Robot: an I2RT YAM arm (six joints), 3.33 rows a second.
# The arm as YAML. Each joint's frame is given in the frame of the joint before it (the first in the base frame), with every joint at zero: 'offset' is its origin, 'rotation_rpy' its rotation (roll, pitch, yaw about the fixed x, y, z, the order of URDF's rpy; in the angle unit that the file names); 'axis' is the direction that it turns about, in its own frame. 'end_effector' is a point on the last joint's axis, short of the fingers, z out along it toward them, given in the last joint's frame.
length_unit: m
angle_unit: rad
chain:
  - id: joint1
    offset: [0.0, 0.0, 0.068]
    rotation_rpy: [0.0, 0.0, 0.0]
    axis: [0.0, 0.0, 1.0]
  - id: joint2
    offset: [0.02, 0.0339, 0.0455]
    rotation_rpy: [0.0, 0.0, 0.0]
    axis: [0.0, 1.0, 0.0]
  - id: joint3
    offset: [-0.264, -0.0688, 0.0]
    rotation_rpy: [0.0, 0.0, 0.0]
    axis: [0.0, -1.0, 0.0]
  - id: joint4
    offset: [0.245, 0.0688, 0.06]
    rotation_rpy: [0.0, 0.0, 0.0]
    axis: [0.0, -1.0, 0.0]
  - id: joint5
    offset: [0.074, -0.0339, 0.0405]
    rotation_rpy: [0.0, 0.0, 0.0]
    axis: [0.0, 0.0, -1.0]
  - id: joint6
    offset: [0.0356, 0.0, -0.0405]
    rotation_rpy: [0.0, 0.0, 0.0]
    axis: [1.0, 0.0, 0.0]
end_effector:
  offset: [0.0, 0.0, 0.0]
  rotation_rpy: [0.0, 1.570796, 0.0]
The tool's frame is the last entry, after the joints.
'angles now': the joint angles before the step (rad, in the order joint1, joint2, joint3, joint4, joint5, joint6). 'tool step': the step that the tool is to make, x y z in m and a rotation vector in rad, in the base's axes. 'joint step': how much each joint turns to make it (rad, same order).
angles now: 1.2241, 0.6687, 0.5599, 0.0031, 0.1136, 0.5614
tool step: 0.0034, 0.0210, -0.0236, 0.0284, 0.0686, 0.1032
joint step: 0.0001, 0.1076, -0.0706, 0.1779, -0.1104, 0.0629
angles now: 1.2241, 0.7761, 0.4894, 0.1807, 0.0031, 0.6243
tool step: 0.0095, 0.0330, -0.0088, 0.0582, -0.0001, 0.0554
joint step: 0.0014, 0.2021, 0.0060, 0.2514, -0.0554, 0.0154
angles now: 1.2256, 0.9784, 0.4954, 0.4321, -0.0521, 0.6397
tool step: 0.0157, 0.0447, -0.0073, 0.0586, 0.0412, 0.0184
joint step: -0.0015, 0.2637, 0.0828, 0.2257, -0.0216, 0.0581
